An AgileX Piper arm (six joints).
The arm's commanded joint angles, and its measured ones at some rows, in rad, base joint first. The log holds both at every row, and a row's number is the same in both.
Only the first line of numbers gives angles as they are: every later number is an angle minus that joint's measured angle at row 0.
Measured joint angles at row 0: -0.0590 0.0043 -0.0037 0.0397 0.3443 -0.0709
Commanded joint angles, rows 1 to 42: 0.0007 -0.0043 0.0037 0.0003 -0.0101 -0.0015; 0.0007 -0.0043 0.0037 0.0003 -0.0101 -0.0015; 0.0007 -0.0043 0.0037 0.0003 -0.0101 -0.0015; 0.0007 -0.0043 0.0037 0.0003 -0.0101 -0.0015; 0.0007 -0.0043 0.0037 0.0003 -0.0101 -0.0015; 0.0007 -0.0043 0.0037 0.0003 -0.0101 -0.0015; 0.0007 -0.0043 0.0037 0.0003 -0.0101 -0.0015; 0.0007 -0.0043 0.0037 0.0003 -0.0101 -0.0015; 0.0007 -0.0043 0.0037 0.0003 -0.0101 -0.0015; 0.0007 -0.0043 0.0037 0.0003 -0.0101 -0.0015; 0.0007 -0.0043 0.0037 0.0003 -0.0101 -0.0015; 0.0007 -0.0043 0.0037 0.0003 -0.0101 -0.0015; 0.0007 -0.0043 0.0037 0.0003 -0.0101 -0.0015; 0.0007 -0.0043 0.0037 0.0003 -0.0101 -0.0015; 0.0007 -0.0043 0.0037 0.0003 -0.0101 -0.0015; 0.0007 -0.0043 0.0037 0.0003 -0.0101 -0.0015; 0.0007 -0.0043 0.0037 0.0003 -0.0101 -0.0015; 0.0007 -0.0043 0.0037 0.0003 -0.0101 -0.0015; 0.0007 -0.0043 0.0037 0.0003 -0.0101 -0.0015; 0.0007 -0.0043 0.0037 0.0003 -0.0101 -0.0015; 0.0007 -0.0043 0.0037 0.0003 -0.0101 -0.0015; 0.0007 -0.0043 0.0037 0.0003 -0.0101 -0.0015; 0.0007 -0.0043 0.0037 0.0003 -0.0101 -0.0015; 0.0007 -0.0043 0.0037 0.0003 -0.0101 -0.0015; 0.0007 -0.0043 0.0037 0.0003 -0.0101 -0.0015; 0.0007 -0.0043 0.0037 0.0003 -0.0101 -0.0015; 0.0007 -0.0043 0.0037 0.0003 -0.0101 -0.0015; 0.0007 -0.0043 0.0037 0.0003 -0.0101 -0.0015; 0.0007 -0.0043 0.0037 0.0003 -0.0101 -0.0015; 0.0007 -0.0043 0.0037 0.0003 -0.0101 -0.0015; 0.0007 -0.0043 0.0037 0.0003 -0.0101 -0.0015; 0.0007 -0.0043 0.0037 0.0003 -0.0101 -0.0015; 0.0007 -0.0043 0.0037 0.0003 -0.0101 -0.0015; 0.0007 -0.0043 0.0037 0.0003 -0.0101 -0.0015; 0.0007 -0.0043 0.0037 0.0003 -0.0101 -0.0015; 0.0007 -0.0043 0.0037 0.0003 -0.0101 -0.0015; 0.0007 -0.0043 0.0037 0.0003 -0.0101 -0.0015; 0.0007 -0.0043 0.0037 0.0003 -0.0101 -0.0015; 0.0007 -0.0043 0.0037 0.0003 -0.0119 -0.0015; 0.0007 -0.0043 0.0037 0.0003 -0.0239 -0.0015; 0.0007 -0.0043 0.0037 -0.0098 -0.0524 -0.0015; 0.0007 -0.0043 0.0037 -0.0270 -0.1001 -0.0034
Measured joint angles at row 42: 0.0000 0.0000 0.0000 0.0000 -0.0018 0.0000
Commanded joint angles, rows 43 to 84: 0.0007 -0.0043 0.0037 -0.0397 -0.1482 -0.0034; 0.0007 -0.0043 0.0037 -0.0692 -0.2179 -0.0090; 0.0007 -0.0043 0.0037 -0.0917 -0.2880 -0.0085; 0.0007 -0.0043 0.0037 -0.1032 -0.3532 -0.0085; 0.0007 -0.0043 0.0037 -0.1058 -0.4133 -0.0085; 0.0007 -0.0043 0.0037 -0.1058 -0.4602 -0.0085; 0.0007 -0.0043 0.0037 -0.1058 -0.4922 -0.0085; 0.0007 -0.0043 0.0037 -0.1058 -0.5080 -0.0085; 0.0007 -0.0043 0.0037 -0.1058 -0.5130 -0.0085; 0.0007 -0.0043 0.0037 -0.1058 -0.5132 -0.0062; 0.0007 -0.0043 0.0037 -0.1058 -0.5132 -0.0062; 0.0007 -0.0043 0.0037 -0.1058 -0.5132 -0.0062; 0.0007 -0.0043 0.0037 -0.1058 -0.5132 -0.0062; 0.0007 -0.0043 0.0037 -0.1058 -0.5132 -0.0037; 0.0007 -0.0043 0.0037 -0.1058 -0.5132 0.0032; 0.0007 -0.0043 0.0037 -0.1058 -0.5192 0.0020; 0.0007 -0.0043 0.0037 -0.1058 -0.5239 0.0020; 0.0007 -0.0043 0.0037 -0.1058 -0.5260 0.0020; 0.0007 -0.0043 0.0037 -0.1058 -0.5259 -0.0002; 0.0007 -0.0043 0.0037 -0.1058 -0.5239 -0.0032; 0.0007 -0.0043 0.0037 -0.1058 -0.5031 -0.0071; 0.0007 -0.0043 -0.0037 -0.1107 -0.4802 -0.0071; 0.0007 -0.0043 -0.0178 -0.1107 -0.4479 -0.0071; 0.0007 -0.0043 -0.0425 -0.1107 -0.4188 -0.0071; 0.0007 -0.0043 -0.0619 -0.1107 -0.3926 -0.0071; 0.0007 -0.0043 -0.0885 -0.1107 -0.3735 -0.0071; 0.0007 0.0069 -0.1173 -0.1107 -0.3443 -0.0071; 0.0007 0.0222 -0.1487 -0.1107 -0.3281 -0.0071; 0.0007 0.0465 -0.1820 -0.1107 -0.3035 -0.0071; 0.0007 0.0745 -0.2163 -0.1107 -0.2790 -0.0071; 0.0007 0.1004 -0.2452 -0.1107 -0.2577 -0.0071; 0.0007 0.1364 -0.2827 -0.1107 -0.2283 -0.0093; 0.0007 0.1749 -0.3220 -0.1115 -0.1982 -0.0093; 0.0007 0.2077 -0.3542 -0.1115 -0.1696 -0.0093; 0.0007 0.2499 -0.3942 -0.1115 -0.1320 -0.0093; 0.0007 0.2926 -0.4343 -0.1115 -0.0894 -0.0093; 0.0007 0.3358 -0.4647 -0.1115 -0.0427 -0.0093; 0.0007 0.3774 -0.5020 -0.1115 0.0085 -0.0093; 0.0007 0.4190 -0.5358 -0.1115 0.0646 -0.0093; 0.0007 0.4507 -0.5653 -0.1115 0.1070 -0.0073; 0.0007 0.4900 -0.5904 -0.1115 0.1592 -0.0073; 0.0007 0.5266 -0.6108 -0.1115 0.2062 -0.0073
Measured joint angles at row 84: 0.0000 0.3911 -0.5265 -0.1045 0.0191 0.0000
